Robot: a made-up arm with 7 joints.
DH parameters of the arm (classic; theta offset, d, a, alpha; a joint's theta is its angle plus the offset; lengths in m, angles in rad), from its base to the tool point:
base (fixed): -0.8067 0 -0.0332 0
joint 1: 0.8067 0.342 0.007 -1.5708
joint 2: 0 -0.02 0.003 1.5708
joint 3: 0 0.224 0.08 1.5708
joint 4: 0 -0.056 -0.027 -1.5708
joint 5: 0 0.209 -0.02 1.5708
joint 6: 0 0.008 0.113 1.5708
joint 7: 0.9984 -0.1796 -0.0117 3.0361
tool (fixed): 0.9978 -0.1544 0 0
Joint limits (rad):
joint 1: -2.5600..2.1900
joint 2: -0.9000..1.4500
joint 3: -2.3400..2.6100
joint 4: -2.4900..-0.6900
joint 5: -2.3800..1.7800
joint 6: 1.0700..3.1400
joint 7: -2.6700..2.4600
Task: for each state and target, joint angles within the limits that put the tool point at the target. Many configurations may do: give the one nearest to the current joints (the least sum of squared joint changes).
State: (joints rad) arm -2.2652 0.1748 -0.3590 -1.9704 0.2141 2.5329 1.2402
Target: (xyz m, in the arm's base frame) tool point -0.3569 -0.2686 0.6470
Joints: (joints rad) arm -2.2015 0.2802 -0.4014 -1.3896 0.1164 2.2776 1.4142
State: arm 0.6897 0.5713 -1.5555 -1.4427 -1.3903 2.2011 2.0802
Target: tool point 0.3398 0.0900 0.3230
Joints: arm 0.9529 0.3649 -1.3513 -2.1417 -1.8148 2.5678 1.9935
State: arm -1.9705 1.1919 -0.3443 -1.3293 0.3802 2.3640 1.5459
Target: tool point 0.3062 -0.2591 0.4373
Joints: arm -1.1985 0.4845 0.5687 -2.0276 0.2556 2.6649 1.4012
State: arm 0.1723 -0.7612 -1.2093 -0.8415 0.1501 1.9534 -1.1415
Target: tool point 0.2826 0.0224 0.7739
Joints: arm 0.7032 -0.2199 -0.5804 -1.3900 0.1422 1.8505 -1.0595
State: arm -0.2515 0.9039 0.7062 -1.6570 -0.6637 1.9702 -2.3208
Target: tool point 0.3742 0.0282 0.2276
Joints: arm -0.6481 0.6719 0.5096 -2.2346 -0.6315 1.7853 -2.2685
